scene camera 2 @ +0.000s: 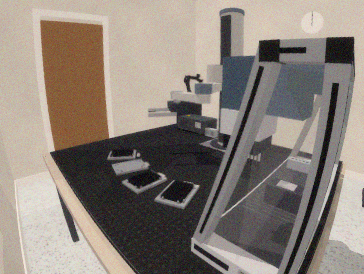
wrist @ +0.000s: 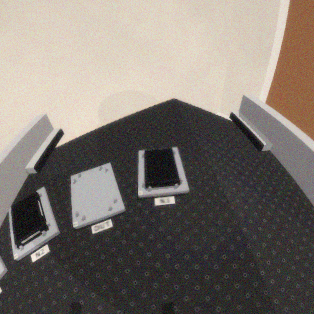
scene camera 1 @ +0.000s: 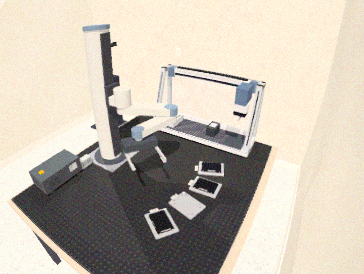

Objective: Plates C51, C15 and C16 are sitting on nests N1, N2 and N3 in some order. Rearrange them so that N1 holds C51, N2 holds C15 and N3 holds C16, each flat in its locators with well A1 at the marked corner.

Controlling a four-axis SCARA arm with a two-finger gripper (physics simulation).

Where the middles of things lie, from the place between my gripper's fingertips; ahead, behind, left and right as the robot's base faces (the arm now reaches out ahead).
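Labels:
With the nest N3 (wrist: pixel 182 187), my hand is 13 cm short of it, 11 cm to the left of it and 25 cm above it. The nest N2 (wrist: pixel 53 230) is far below my hand, far to the left of it and a good way ahead of it. I find the out nest (wrist: pixel 93 191) 18 cm ahead of my hand, 7 cm to the left and 25 cm below. The grey box (scene camera 1: pixel 58 164) is far behind my hand, some way to the right of it and some way below it. Of the things named here, going by their middles, that box is the farthest from my hand.

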